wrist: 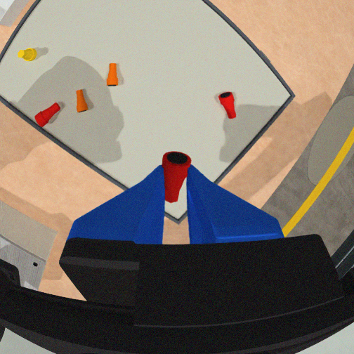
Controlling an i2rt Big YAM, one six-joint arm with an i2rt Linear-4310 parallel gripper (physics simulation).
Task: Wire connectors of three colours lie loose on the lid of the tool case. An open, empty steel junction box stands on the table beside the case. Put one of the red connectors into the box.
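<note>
My gripper (175, 173) is shut on a red connector (173, 184), held between the blue fingertips with its dark open end facing up, above the near corner of the case lid (170, 75). A second red connector (228, 105) lies on the lid at the right. A third red connector (47, 114) lies near the lid's left edge. Part of a grey metal object (22, 257) shows at the lower left, cut off by the view and the gripper body; I cannot tell for certain whether it is the steel junction box.
Two orange connectors (112, 74) (81, 101) and a yellow connector (28, 54) lie on the lid at the left. The tan table (305, 30) surrounds the case. A grey floor with a yellow line (320, 185) shows at the right. A pale object (9, 11) shows at the top left corner.
</note>
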